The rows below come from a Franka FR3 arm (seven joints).
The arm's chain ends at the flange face. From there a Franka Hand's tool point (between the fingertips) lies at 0.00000 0.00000 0.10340 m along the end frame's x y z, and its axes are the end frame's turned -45 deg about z.
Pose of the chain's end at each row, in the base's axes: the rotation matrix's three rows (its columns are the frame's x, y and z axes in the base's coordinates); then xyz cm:
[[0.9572 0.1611 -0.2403], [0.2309 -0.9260 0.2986], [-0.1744 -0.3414 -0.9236]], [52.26 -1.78 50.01]
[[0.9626 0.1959 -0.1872], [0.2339 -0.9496 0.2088], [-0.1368 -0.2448 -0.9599]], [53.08 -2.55 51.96]
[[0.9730 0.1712 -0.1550], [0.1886 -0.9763 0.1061], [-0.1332 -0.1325 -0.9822]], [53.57 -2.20 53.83]
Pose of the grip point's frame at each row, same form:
[[0.5629 0.7908 -0.2403], [0.8181 -0.4915 0.2986], [0.1181 -0.3647 -0.9236]], [49.78 1.31 40.46]
[[0.5421 0.8192 -0.1872], [0.8369 -0.5061 0.2088], [0.0764 -0.2698 -0.9599]], [51.14 -0.39 42.03]
[[0.5670 0.8091 -0.1550], [0.8237 -0.5570 0.1061], [-0.0005 -0.1879 -0.9822]], [51.97 -1.10 43.67]

